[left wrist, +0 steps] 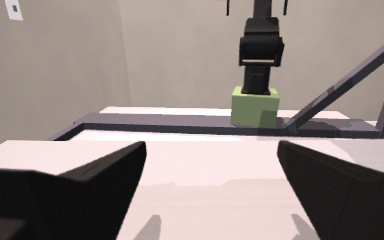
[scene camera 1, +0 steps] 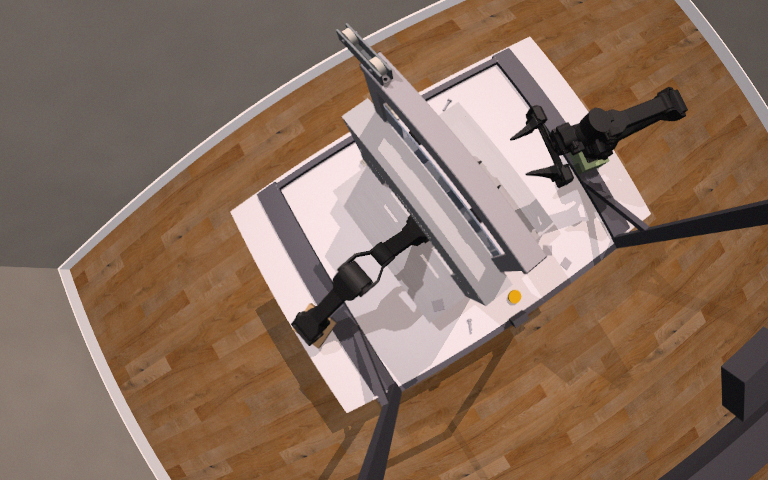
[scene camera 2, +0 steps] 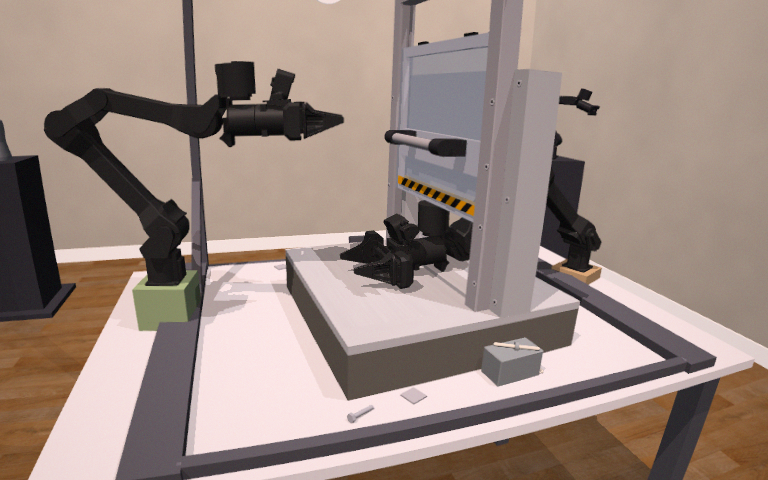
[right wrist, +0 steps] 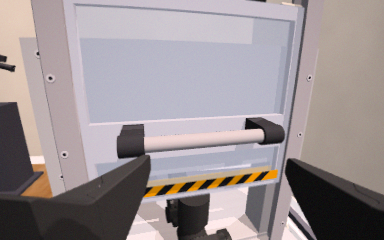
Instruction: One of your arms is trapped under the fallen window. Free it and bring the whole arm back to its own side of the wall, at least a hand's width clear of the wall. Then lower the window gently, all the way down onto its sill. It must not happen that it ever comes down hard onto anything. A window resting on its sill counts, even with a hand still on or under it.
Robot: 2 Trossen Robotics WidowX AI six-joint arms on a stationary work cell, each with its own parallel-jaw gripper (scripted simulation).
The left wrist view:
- my left gripper: 211,147
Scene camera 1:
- my right gripper: 518,156
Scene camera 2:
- my left gripper: 346,263
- my right gripper: 343,118
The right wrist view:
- my right gripper: 217,163
